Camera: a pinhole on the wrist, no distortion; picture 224 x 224 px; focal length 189.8 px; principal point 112.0 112.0 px. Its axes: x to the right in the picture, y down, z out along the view. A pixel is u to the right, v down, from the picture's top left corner.
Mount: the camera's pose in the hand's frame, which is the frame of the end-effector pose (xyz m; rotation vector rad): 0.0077 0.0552 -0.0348 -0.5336 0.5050 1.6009
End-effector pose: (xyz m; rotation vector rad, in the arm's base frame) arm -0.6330 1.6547 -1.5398 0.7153 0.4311 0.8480
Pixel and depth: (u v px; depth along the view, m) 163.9 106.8 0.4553
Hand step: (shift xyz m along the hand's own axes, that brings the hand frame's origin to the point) -0.0108 0.4311 0.2503
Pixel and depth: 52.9 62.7 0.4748
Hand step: 0.1205 0.2382 0.4302
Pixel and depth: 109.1 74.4 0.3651
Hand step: 0.0634 0.2792 0.2572
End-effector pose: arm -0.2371 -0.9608 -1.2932 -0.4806 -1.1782 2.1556
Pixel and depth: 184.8 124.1 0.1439
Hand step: -0.0125 0.1853 0.0458
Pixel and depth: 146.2 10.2 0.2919
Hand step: 0.1459 0.2884 0.1627
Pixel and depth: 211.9 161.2 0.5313
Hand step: -0.1763 0.5859 0.2180
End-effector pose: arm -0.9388 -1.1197 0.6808 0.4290 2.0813 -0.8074
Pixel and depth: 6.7 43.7 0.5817
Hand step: 0.2153 0.1731 0.6205
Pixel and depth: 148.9 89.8 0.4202
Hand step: 0.0308 0.3794 0.2481
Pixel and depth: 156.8 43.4 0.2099
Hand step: 0.0696 0.2287 0.1005
